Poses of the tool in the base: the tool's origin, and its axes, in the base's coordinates. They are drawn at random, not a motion.
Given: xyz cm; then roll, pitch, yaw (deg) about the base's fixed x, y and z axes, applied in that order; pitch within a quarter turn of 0, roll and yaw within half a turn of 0.
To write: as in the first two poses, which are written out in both.
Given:
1: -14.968 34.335 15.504 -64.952 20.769 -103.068
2: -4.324 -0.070 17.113 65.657 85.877 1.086
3: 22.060 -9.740 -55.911 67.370 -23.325 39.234
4: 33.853 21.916 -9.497 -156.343 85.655 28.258
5: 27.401 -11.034 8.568 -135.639 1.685 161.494
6: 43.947 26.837 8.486 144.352 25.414 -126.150
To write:
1:
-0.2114 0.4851 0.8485 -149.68
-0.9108 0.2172 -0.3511 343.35
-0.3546 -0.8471 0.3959 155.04
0 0 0 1

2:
0.0719 0.9008 0.4283 -43.24
0.0014 0.4293 -0.9031 -0.70
-0.9974 0.0655 0.0296 171.13
0 0 0 1

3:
0.7113 -0.5264 0.4658 220.60
0.5808 0.0669 -0.8113 -97.40
0.3959 0.8476 0.3533 -559.11
0 0 0 1

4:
0.0667 0.0812 -0.9945 338.53
0.0359 -0.9962 -0.0790 219.16
-0.9971 -0.0304 -0.0694 -94.97
0 0 0 1

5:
-0.9479 0.2464 -0.2020 274.01
0.3173 0.6715 -0.6697 -110.34
-0.0294 -0.6989 -0.7146 85.68
0 0 0 1

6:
-0.5328 -0.8037 -0.2649 439.47
-0.7293 0.2774 0.6254 268.37
-0.4292 0.5264 -0.7340 84.86
0 0 0 1

